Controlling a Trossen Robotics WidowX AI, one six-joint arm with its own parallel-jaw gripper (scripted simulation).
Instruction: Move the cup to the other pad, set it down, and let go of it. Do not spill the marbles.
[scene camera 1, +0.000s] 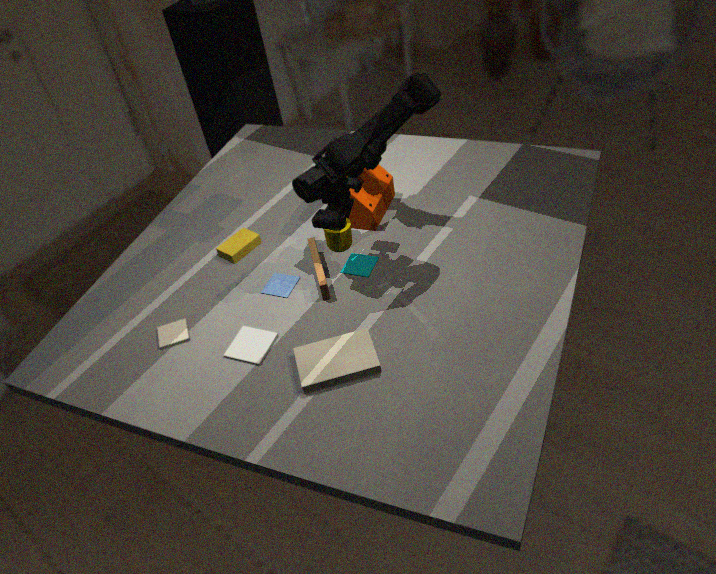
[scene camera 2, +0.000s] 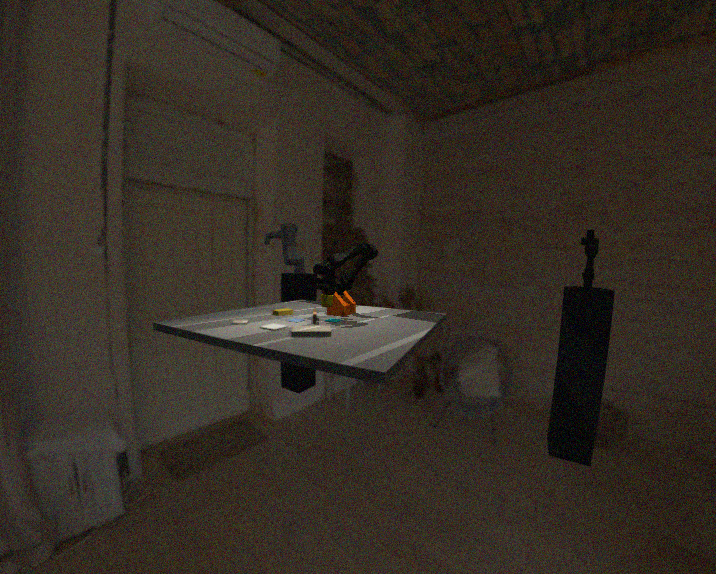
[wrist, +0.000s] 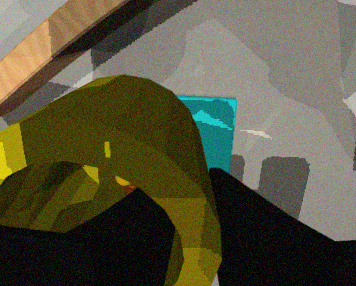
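Note:
Yellow cup (wrist: 67, 154), teal pad (wrist: 214, 117), beige slab (scene camera 1: 351, 356). Yellow block (scene camera 1: 240, 244), out of frame in the wrist view. White tile (scene camera 1: 251, 345), out of frame in the wrist view. The gripper (scene camera 1: 342, 228). In the wrist view too, the gripper (wrist: 193, 179).

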